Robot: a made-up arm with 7 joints.
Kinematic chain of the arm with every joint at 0, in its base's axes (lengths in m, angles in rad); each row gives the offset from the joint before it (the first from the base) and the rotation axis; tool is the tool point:
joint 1: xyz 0 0 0.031 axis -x
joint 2: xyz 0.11 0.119 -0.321 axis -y
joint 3: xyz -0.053 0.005 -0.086 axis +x
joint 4: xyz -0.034 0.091 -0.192 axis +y
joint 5: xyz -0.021 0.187 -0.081 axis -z
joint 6: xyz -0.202 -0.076 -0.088 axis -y
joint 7: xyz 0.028 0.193 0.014 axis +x
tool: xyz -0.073 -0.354 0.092
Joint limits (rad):
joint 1: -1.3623..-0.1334
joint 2: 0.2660..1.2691
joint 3: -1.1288..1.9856
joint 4: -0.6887..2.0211
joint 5: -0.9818..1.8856
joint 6: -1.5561..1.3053
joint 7: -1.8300..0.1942
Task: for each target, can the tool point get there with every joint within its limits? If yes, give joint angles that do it. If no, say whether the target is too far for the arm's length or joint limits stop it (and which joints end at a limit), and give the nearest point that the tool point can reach.
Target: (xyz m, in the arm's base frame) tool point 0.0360 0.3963 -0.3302
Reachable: yes | joints -0.3584 1.1601 0.4317 1.2685 0.4838 -0.6901 -0.1637
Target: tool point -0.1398 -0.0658 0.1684
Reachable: yes | joints -1.2018 0.5191 1.5247 1.3417 1.1470 0.3391 -0.8438
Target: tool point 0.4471 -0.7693 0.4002
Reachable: no: joint limits stop it (at a limit: joint 1, joint 2, joint 3, joint 5, joint 6, joint 7) | nearest point 0.2321 -0.3907 0.3063 | short by 0.445 m
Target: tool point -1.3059 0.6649 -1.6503
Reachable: no: too far | nearest point -0.3910 0.4487 -1.0217 | short by 1.131 m
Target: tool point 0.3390 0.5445 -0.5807
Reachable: yes | joints -0.3825 0.3632 -0.5326 0.3257 0.2856 -1.3409 -1.3076
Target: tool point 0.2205 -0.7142 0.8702
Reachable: no: joint limits stop it (at a limit: joint 1, joint 2, joint 6, joint 7) | nearest point 0.1024 -0.3109 0.5971 | short by 0.501 m
